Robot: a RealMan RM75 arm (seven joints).
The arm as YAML. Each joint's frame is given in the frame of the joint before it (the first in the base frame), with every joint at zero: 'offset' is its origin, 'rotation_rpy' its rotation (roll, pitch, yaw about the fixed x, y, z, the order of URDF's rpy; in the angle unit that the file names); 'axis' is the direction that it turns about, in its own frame. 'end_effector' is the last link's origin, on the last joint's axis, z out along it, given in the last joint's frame.
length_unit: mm
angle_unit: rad
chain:
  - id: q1
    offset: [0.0, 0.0, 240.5]
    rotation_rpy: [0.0, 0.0, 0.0]
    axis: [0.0, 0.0, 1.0]
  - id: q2
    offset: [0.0, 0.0, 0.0]
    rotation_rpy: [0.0, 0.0, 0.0]
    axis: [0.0, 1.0, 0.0]
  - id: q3
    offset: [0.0, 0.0, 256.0]
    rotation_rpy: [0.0, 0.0, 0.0]
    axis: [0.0, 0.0, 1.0]
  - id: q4
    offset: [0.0, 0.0, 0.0]
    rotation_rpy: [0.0, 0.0, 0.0]
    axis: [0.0, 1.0, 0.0]
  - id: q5
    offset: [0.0, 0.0, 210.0]
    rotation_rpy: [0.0, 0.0, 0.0]
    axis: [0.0, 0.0, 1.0]
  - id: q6
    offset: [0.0, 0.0, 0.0]
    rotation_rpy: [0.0, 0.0, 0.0]
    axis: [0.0, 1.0, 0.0]
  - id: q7
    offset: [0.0, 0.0, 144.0]
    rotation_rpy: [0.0, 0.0, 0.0]
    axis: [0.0, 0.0, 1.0]
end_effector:
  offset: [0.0, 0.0, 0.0]
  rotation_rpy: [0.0, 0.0, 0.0]
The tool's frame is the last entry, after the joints.
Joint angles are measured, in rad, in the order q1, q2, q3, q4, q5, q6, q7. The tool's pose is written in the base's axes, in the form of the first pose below.
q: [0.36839 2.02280 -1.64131 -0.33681 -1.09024 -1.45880 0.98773]
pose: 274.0 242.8 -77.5 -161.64 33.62 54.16
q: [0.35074 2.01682 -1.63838 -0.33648 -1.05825 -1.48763 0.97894]
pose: 275.4 240.2 -71.4 -159.62 34.01 56.99
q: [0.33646 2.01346 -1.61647 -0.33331 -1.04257 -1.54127 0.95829]
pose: 274.2 236.6 -63.7 -157.85 32.65 61.15
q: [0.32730 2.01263 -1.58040 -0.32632 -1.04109 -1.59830 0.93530]
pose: 272.4 233.7 -55.9 -156.04 30.71 65.22
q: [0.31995 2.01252 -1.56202 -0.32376 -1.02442 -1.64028 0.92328]
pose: 270.1 232.2 -49.7 -154.13 29.49 68.78
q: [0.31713 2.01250 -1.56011 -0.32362 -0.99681 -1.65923 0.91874]
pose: 268.0 233.0 -45.9 -152.39 28.93 71.04
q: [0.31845 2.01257 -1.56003 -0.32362 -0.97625 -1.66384 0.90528]
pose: 266.5 235.2 -43.7 -151.12 27.70 71.90
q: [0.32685 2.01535 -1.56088 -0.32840 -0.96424 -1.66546 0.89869]
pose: 262.3 238.7 -43.3 -150.66 26.25 72.78
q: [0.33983 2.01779 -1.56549 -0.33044 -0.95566 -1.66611 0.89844]
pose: 257.8 242.3 -43.7 -150.80 25.21 73.52
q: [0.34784 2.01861 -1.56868 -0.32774 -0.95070 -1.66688 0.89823]
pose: 255.8 244.1 -44.0 -150.92 24.86 73.85
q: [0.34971 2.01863 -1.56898 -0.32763 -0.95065 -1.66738 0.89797]
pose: 255.3 244.4 -44.1 -151.00 24.70 73.90
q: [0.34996 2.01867 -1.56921 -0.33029 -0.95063 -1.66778 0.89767]
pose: 254.7 244.7 -43.9 -151.03 24.44 74.00
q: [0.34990 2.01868 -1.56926 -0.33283 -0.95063 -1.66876 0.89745]
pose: 254.2 244.9 -43.7 -151.05 24.19 74.12
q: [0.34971 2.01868 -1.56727 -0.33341 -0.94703 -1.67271 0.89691]
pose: 253.7 245.2 -42.8 -150.73 24.01 74.55
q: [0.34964 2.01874 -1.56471 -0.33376 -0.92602 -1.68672 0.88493]
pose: 251.7 246.4 -39.5 -149.26 22.71 76.06
